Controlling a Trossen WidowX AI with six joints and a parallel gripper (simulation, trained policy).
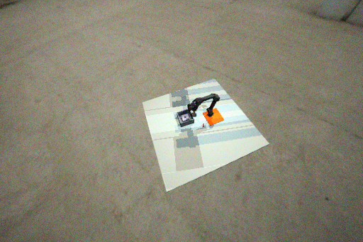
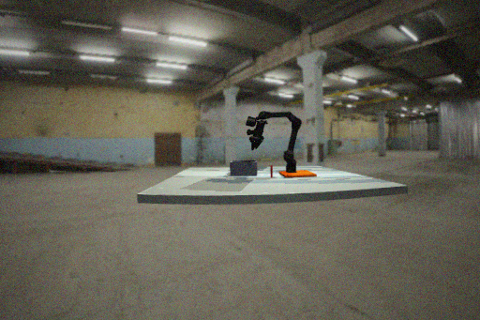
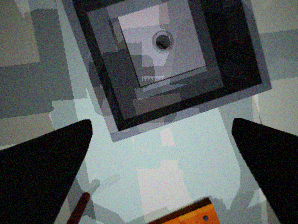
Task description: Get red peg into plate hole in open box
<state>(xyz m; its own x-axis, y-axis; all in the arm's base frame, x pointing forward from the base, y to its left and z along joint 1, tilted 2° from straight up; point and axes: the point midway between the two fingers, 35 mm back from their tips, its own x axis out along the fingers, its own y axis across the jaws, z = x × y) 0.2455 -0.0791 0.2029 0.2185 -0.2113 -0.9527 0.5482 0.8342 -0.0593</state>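
Right now my gripper tip is 7 cm past the red peg, 17 cm to the right of it and 14 cm above it. The rest, counted from my gripper tip: dark box: 6 cm ahead, 6 cm to the right, 16 cm below; then plate: 6 cm ahead, 6 cm to the right, 14 cm below.
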